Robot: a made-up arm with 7 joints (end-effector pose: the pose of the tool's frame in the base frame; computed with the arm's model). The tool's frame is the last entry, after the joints.
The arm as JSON. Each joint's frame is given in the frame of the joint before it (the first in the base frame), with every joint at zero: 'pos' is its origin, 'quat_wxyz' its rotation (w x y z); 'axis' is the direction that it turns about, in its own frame. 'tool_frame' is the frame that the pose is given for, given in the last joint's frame.
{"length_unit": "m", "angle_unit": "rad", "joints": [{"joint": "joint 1", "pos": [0.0, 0.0, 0.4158], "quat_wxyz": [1.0, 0.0, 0.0, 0.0], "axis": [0.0, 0.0, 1.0]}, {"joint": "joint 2", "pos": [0.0, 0.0, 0.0], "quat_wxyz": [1.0, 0.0, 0.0, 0.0], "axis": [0.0, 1.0, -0.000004]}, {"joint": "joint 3", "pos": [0.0, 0.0, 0.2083], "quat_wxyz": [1.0, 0.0, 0.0, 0.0], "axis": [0.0, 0.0, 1.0]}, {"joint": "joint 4", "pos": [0.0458, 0.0, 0.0], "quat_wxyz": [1.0, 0.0, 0.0, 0.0], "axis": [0.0, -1.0, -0.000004]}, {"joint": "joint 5", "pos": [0.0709, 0.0, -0.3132], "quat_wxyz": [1.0, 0.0, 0.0, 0.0], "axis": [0.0, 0.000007, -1.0]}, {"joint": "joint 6", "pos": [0.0, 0.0, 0.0], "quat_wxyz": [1.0, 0.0, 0.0, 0.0], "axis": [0.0, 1.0, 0.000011]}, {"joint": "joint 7", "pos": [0.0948, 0.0, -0.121], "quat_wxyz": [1.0, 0.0, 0.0, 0.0], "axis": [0.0, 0.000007, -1.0]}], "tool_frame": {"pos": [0.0, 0.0, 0.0], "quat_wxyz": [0.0, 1.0, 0.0, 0.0]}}
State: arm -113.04 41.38 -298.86 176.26 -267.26 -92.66 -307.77
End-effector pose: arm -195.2 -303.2 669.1 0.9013 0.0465 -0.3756 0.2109
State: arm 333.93 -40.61 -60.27 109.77 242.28 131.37 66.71
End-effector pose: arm -382.7 -162.4 768.7 -0.3253 -0.8133 -0.2116 0.4334
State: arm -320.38 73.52 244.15 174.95 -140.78 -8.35 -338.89
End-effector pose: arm 541.6 294.0 573.2 -0.3772 0.4662 -0.1741 0.7811
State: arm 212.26 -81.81 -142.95 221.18 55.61 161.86 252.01
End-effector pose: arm 289.2 208.5 614.4 0.2014 -0.8514 -0.2595 0.4088
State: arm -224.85 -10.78 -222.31 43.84 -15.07 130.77 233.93
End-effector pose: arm -40.1 -193.4 328.1 -0.6323 -0.1938 -0.0404 0.7491
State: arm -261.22 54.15 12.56 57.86 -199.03 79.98 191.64
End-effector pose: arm -197.1 353.8 100.4 -0.4352 -0.5768 -0.2046 0.6603
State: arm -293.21 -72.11 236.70 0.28 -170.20 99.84 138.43
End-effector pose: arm 229.1 31.9 211.5 0.7374 -0.4994 0.4359 0.1298
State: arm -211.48 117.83 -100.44 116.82 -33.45 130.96 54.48
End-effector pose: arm -111.7 447.4 406.8 0.2951 -0.2360 0.8401 0.3892
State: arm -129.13 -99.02 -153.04 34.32 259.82 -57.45 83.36
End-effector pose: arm -215.8 127.2 265.0 -0.5594 -0.1981 0.7112 0.3767
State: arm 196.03 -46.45 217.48 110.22 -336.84 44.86 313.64
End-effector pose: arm 454.2 430.3 441.5 -0.7385 -0.5238 -0.1945 0.3773
